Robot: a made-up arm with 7 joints. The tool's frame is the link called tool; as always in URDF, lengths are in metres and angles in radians. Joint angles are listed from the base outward.
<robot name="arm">
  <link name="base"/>
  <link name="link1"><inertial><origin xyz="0.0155 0.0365 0.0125"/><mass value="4.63"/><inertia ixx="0.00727" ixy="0" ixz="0" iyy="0.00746" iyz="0" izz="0.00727"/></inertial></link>
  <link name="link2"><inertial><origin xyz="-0.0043 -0.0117 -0.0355"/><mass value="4.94"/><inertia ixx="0.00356" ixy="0" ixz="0" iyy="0.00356" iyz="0" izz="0.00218"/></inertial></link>
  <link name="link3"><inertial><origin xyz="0.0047 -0.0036 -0.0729"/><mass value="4.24"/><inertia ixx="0.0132" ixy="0" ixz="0" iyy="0.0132" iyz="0" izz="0.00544"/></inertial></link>
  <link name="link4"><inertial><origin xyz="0.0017 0.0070 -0.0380"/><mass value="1.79"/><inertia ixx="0.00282" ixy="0" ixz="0" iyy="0.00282" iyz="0" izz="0.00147"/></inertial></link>
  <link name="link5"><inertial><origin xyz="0.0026 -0.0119 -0.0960"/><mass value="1.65"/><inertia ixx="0.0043" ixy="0" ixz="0" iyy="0.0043" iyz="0" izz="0.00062"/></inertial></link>
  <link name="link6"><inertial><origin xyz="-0.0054 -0.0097 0.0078"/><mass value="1.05"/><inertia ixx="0.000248" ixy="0" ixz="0" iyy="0.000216" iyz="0" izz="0.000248"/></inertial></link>
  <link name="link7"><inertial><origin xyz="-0.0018 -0.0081 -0.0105"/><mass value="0.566"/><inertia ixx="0.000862" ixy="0" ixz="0" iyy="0.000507" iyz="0" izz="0.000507"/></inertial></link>
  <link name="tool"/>
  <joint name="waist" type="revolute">
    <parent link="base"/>
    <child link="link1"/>
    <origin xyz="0 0.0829 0"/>
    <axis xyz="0 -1 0"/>
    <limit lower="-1.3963" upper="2"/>
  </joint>
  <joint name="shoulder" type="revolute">
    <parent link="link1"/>
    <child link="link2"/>
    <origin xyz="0 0.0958 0"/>
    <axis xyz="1 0 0"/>
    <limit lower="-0.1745" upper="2"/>
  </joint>
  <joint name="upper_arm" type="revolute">
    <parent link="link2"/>
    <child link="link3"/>
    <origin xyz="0 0 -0.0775"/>
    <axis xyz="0 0 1"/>
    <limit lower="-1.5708" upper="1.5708"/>
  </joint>
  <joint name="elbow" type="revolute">
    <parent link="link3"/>
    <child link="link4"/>
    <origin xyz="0 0 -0.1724"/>
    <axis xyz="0 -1 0"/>
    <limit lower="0" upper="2.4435"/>
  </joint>
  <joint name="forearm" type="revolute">
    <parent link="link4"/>
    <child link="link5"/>
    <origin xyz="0 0 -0.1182"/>
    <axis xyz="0 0 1"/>
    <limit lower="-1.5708" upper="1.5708"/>
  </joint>
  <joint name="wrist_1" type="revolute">
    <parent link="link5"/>
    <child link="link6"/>
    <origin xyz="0 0 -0.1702"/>
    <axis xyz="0 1 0"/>
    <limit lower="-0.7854" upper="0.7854"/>
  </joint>
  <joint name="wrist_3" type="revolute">
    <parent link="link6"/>
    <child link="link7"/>
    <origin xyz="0 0 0"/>
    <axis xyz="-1 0 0"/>
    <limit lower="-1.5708" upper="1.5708"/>
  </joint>
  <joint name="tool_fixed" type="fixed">
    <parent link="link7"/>
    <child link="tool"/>
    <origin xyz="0 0 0"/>
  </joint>
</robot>
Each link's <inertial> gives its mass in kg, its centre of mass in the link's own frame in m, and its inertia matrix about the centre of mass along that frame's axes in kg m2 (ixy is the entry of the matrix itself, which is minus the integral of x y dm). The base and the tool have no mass. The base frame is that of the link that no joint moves.
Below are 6 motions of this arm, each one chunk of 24 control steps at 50 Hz.
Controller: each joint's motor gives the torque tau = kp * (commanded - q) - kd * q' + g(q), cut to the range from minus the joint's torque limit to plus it. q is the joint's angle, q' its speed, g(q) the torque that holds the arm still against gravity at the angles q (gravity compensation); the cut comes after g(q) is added. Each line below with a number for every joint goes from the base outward.
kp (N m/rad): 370 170 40 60 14 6.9 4.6
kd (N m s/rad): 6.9 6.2 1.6 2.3 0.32 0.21 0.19
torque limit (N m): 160 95 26 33 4.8 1.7 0.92
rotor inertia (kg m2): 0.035 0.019 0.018 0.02 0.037 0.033 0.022
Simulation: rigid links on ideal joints. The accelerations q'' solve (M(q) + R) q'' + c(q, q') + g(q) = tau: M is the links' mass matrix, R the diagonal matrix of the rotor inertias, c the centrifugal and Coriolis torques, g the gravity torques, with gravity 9.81 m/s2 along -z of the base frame. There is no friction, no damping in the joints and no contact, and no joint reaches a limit. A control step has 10 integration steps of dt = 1/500 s. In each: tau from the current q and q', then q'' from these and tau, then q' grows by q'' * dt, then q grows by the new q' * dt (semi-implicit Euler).
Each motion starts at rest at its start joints. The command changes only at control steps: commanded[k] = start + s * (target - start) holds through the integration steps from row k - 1 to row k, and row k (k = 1, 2, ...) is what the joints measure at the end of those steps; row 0 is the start. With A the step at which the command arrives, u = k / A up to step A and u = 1 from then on. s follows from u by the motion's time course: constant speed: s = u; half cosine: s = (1 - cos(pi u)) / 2; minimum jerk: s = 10 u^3 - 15 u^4 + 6 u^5; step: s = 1 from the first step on.
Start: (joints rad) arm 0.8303 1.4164 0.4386 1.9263 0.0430 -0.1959 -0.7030
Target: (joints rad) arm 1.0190 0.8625 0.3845 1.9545 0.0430 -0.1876 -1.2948
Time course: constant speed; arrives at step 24
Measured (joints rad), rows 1 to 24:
1: 0.8350 1.4133 0.4364 1.9267 0.0429 -0.1959 -0.7038
2: 0.8430 1.4044 0.4350 1.9281 0.0428 -0.1960 -0.7070
3: 0.8517 1.3892 0.4365 1.9306 0.0426 -0.1961 -0.7137
4: 0.8604 1.3689 0.4402 1.9336 0.0425 -0.1963 -0.7250
5: 0.8690 1.3452 0.4448 1.9366 0.0425 -0.1963 -0.7413
6: 0.8772 1.3196 0.4487 1.9389 0.0426 -0.1963 -0.7625
7: 0.8852 1.2935 0.4511 1.9404 0.0427 -0.1962 -0.7882
8: 0.8929 1.2677 0.4514 1.9408 0.0430 -0.1959 -0.8178
9: 0.9004 1.2424 0.4495 1.9403 0.0431 -0.1954 -0.8502
10: 0.9077 1.2178 0.4458 1.9392 0.0432 -0.1947 -0.8845
11: 0.9150 1.1937 0.4405 1.9377 0.0432 -0.1940 -0.9195
12: 0.9223 1.1699 0.4342 1.9362 0.0430 -0.1932 -0.9544
13: 0.9296 1.1462 0.4273 1.9349 0.0428 -0.1923 -0.9883
14: 0.9370 1.1226 0.4204 1.9341 0.0424 -0.1915 -1.0207
15: 0.9444 1.0989 0.4137 1.9337 0.0420 -0.1907 -1.0512
16: 0.9519 1.0752 0.4074 1.9340 0.0417 -0.1899 -1.0796
17: 0.9595 1.0516 0.4017 1.9348 0.0414 -0.1892 -1.1060
18: 0.9672 1.0281 0.3968 1.9361 0.0412 -0.1886 -1.1305
19: 0.9750 1.0047 0.3925 1.9379 0.0413 -0.1882 -1.1535
20: 0.9828 0.9814 0.3891 1.9399 0.0414 -0.1878 -1.1752
21: 0.9908 0.9583 0.3863 1.9422 0.0417 -0.1875 -1.1961
22: 0.9988 0.9354 0.3842 1.9446 0.0420 -0.1874 -1.2166
23: 1.0069 0.9127 0.3826 1.9470 0.0424 -0.1873 -1.2371
24: 1.0150 0.8900 0.3815 1.9494 0.0428 -0.1872 -1.2579

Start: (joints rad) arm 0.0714 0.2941 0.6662 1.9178 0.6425 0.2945 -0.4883
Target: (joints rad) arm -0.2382 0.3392 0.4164 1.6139 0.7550 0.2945 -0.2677
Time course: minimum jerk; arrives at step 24
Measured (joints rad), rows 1 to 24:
1: 0.0714 0.2941 0.6662 1.9178 0.6425 0.2945 -0.4883
2: 0.0710 0.2943 0.6660 1.9178 0.6426 0.2945 -0.4882
3: 0.0697 0.2948 0.6654 1.9177 0.6429 0.2944 -0.4880
4: 0.0666 0.2959 0.6640 1.9175 0.6437 0.2943 -0.4874
5: 0.0608 0.2979 0.6615 1.9167 0.6452 0.2942 -0.4862
6: 0.0518 0.3008 0.6573 1.9147 0.6479 0.2939 -0.4838
7: 0.0391 0.3045 0.6514 1.9109 0.6521 0.2935 -0.4799
8: 0.0230 0.3087 0.6435 1.9045 0.6578 0.2931 -0.4741
9: 0.0039 0.3132 0.6334 1.8947 0.6651 0.2927 -0.4661
10: -0.0178 0.3177 0.6211 1.8809 0.6740 0.2923 -0.4556
11: -0.0413 0.3221 0.6065 1.8629 0.6840 0.2919 -0.4426
12: -0.0660 0.3260 0.5897 1.8407 0.6949 0.2916 -0.4271
13: -0.0911 0.3295 0.5709 1.8147 0.7060 0.2914 -0.4095
14: -0.1160 0.3323 0.5504 1.7855 0.7168 0.2913 -0.3902
15: -0.1402 0.3343 0.5288 1.7542 0.7268 0.2913 -0.3697
16: -0.1632 0.3355 0.5067 1.7218 0.7356 0.2915 -0.3487
17: -0.1845 0.3356 0.4847 1.6895 0.7428 0.2917 -0.3279
18: -0.2036 0.3348 0.4635 1.6584 0.7482 0.2921 -0.3081
19: -0.2201 0.3330 0.4437 1.6296 0.7517 0.2926 -0.2898
20: -0.2336 0.3305 0.4258 1.6041 0.7534 0.2932 -0.2739
21: -0.2439 0.3274 0.4104 1.5826 0.7534 0.2939 -0.2606
22: -0.2509 0.3242 0.3976 1.5658 0.7521 0.2946 -0.2505
23: -0.2546 0.3211 0.3876 1.5540 0.7498 0.2953 -0.2436
24: -0.2554 0.3185 0.3801 1.5474 0.7470 0.2960 -0.2399

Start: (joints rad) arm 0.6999 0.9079 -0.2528 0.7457 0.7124 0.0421 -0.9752
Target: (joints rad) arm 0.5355 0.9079 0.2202 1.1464 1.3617 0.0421 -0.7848
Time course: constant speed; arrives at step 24
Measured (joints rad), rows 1 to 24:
1: 0.6969 0.9077 -0.2484 0.7490 0.7143 0.0421 -0.9749
2: 0.6899 0.9071 -0.2384 0.7570 0.7211 0.0420 -0.9737
3: 0.6808 0.9064 -0.2248 0.7679 0.7346 0.0419 -0.9714
4: 0.6717 0.9054 -0.2097 0.7802 0.7557 0.0419 -0.9677
5: 0.6633 0.9043 -0.1937 0.7932 0.7838 0.0418 -0.9624
6: 0.6559 0.9031 -0.1770 0.8073 0.8176 0.0419 -0.9557
7: 0.6492 0.9019 -0.1594 0.8226 0.8555 0.0419 -0.9477
8: 0.6429 0.9009 -0.1409 0.8395 0.8953 0.0420 -0.9386
9: 0.6369 0.9002 -0.1216 0.8578 0.9352 0.0421 -0.9287
10: 0.6310 0.8997 -0.1017 0.8773 0.9734 0.0422 -0.9181
11: 0.6251 0.8996 -0.0812 0.8977 1.0087 0.0423 -0.9071
12: 0.6193 0.8999 -0.0603 0.9184 1.0407 0.0424 -0.8961
13: 0.6134 0.9005 -0.0391 0.9391 1.0693 0.0425 -0.8851
14: 0.6073 0.9014 -0.0175 0.9595 1.0947 0.0425 -0.8745
15: 0.6011 0.9025 0.0041 0.9792 1.1178 0.0424 -0.8642
16: 0.5946 0.9038 0.0260 0.9981 1.1395 0.0423 -0.8545
17: 0.5880 0.9051 0.0478 1.0161 1.1607 0.0422 -0.8453
18: 0.5812 0.9064 0.0697 1.0332 1.1823 0.0421 -0.8367
19: 0.5742 0.9076 0.0914 1.0495 1.2050 0.0420 -0.8287
20: 0.5672 0.9086 0.1130 1.0651 1.2292 0.0418 -0.8212
21: 0.5601 0.9094 0.1344 1.0802 1.2551 0.0417 -0.8142
22: 0.5530 0.9100 0.1554 1.0951 1.2824 0.0416 -0.8074
23: 0.5459 0.9103 0.1761 1.1100 1.3110 0.0415 -0.8009
24: 0.5388 0.9104 0.1964 1.1249 1.3405 0.0415 -0.7945

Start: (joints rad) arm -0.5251 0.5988 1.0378 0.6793 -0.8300 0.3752 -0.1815
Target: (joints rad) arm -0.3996 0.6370 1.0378 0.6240 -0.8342 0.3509 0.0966
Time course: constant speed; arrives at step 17
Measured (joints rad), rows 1 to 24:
1: -0.5233 0.5991 1.0393 0.6776 -0.8302 0.3751 -0.1809
2: -0.5186 0.5998 1.0427 0.6734 -0.8308 0.3749 -0.1785
3: -0.5116 0.6010 1.0464 0.6676 -0.8318 0.3744 -0.1738
4: -0.5034 0.6025 1.0489 0.6618 -0.8329 0.3736 -0.1660
5: -0.4948 0.6042 1.0493 0.6569 -0.8340 0.3725 -0.1551
6: -0.4863 0.6059 1.0479 0.6531 -0.8348 0.3712 -0.1410
7: -0.4780 0.6078 1.0452 0.6505 -0.8353 0.3696 -0.1241
8: -0.4698 0.6097 1.0419 0.6486 -0.8353 0.3678 -0.1049
9: -0.4617 0.6118 1.0387 0.6471 -0.8350 0.3658 -0.0838
10: -0.4537 0.6140 1.0358 0.6457 -0.8343 0.3637 -0.0616
11: -0.4458 0.6165 1.0336 0.6443 -0.8334 0.3616 -0.0389
12: -0.4381 0.6192 1.0322 0.6427 -0.8325 0.3596 -0.0161
13: -0.4306 0.6220 1.0315 0.6408 -0.8317 0.3576 0.0062
14: -0.4232 0.6249 1.0315 0.6387 -0.8310 0.3557 0.0276
15: -0.4160 0.6280 1.0321 0.6362 -0.8307 0.3540 0.0479
16: -0.4088 0.6311 1.0331 0.6335 -0.8308 0.3524 0.0670
17: -0.4017 0.6341 1.0344 0.6306 -0.8312 0.3509 0.0848
18: -0.3964 0.6368 1.0343 0.6292 -0.8317 0.3496 0.1007
19: -0.3941 0.6388 1.0325 0.6304 -0.8320 0.3486 0.1140
20: -0.3940 0.6403 1.0303 0.6329 -0.8320 0.3479 0.1239
21: -0.3950 0.6415 1.0292 0.6353 -0.8319 0.3476 0.1303
22: -0.3964 0.6423 1.0297 0.6367 -0.8318 0.3475 0.1331
23: -0.3975 0.6429 1.0316 0.6369 -0.8318 0.3478 0.1328
24: -0.3984 0.6433 1.0344 0.6359 -0.8320 0.3483 0.1298

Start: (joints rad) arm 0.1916 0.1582 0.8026 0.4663 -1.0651 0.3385 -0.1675
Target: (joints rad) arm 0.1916 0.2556 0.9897 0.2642 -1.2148 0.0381 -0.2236
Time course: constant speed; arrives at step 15
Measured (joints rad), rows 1 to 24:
1: 0.1924 0.1588 0.8042 0.4640 -1.0658 0.3376 -0.1677
2: 0.1942 0.1607 0.8084 0.4578 -1.0682 0.3346 -0.1683
3: 0.1965 0.1638 0.8150 0.4484 -1.0728 0.3283 -0.1695
4: 0.1986 0.1680 0.8235 0.4369 -1.0800 0.3181 -0.1712
5: 0.1998 0.1731 0.8335 0.4243 -1.0896 0.3037 -0.1736
6: 0.2001 0.1791 0.8449 0.4110 -1.1013 0.2852 -0.1766
7: 0.1994 0.1859 0.8577 0.3972 -1.1147 0.2628 -0.1803
8: 0.1979 0.1933 0.8717 0.3827 -1.1290 0.2374 -0.1845
9: 0.1959 0.2014 0.8867 0.3677 -1.1437 0.2095 -0.1891
10: 0.1936 0.2098 0.9022 0.3524 -1.1583 0.1801 -0.1941
11: 0.1912 0.2185 0.9181 0.3369 -1.1723 0.1501 -0.1993
12: 0.1891 0.2272 0.9338 0.3216 -1.1854 0.1203 -0.2046
13: 0.1873 0.2357 0.9491 0.3065 -1.1974 0.0914 -0.2098
14: 0.1860 0.2439 0.9637 0.2920 -1.2084 0.0640 -0.2148
15: 0.1854 0.2517 0.9775 0.2780 -1.2183 0.0385 -0.2197
16: 0.1847 0.2582 0.9883 0.2672 -1.2266 0.0160 -0.2240
17: 0.1837 0.2626 0.9950 0.2612 -1.2325 -0.0022 -0.2275
18: 0.1828 0.2651 0.9983 0.2589 -1.2357 -0.0151 -0.2302
19: 0.1827 0.2662 0.9995 0.2589 -1.2361 -0.0225 -0.2320
20: 0.1834 0.2663 0.9993 0.2600 -1.2342 -0.0243 -0.2329
21: 0.1850 0.2656 0.9984 0.2616 -1.2304 -0.0212 -0.2331
22: 0.1872 0.2644 0.9968 0.2633 -1.2254 -0.0138 -0.2325
23: 0.1897 0.2628 0.9949 0.2652 -1.2200 -0.0034 -0.2315
24: 0.1921 0.2610 0.9927 0.2669 -1.2147 0.0090 -0.2301

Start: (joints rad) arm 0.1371 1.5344 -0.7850 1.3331 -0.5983 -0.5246 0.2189
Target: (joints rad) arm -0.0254 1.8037 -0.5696 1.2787 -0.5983 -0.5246 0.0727
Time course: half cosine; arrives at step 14
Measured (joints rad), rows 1 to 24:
1: 0.1359 1.5347 -0.7840 1.3333 -0.5983 -0.5246 0.2188
2: 0.1314 1.5361 -0.7808 1.3343 -0.5982 -0.5247 0.2182
3: 0.1229 1.5400 -0.7754 1.3365 -0.5979 -0.5248 0.2167
4: 0.1106 1.5474 -0.7687 1.3398 -0.5971 -0.5250 0.2136
5: 0.0951 1.5590 -0.7612 1.3439 -0.5959 -0.5254 0.2083
6: 0.0771 1.5754 -0.7534 1.3476 -0.5940 -0.5259 0.2004
7: 0.0578 1.5964 -0.7453 1.3499 -0.5917 -0.5264 0.1897
8: 0.0381 1.6213 -0.7368 1.3494 -0.5890 -0.5271 0.1764
9: 0.0193 1.6493 -0.7273 1.3453 -0.5864 -0.5277 0.1607
10: 0.0025 1.6790 -0.7165 1.3371 -0.5842 -0.5283 0.1432
11: -0.0114 1.7090 -0.7035 1.3247 -0.5830 -0.5288 0.1249
12: -0.0215 1.7379 -0.6879 1.3088 -0.5830 -0.5291 0.1065
13: -0.0272 1.7642 -0.6692 1.2905 -0.5846 -0.5291 0.0893
14: -0.0283 1.7869 -0.6473 1.2715 -0.5878 -0.5289 0.0741
15: -0.0260 1.8052 -0.6220 1.2533 -0.5927 -0.5283 0.0618
16: -0.0227 1.8196 -0.5936 1.2376 -0.5987 -0.5274 0.0528
17: -0.0195 1.8306 -0.5640 1.2261 -0.6052 -0.5263 0.0471
18: -0.0170 1.8390 -0.5358 1.2194 -0.6116 -0.5248 0.0445
19: -0.0152 1.8452 -0.5110 1.2177 -0.6171 -0.5233 0.0446
20: -0.0142 1.8492 -0.4910 1.2204 -0.6212 -0.5217 0.0468
21: -0.0138 1.8512 -0.4766 1.2267 -0.6235 -0.5203 0.0506
22: -0.0141 1.8512 -0.4679 1.2353 -0.6237 -0.5190 0.0553
23: -0.0149 1.8491 -0.4649 1.2452 -0.6220 -0.5182 0.0604
24: -0.0161 1.8451 -0.4672 1.2552 -0.6186 -0.5177 0.0654

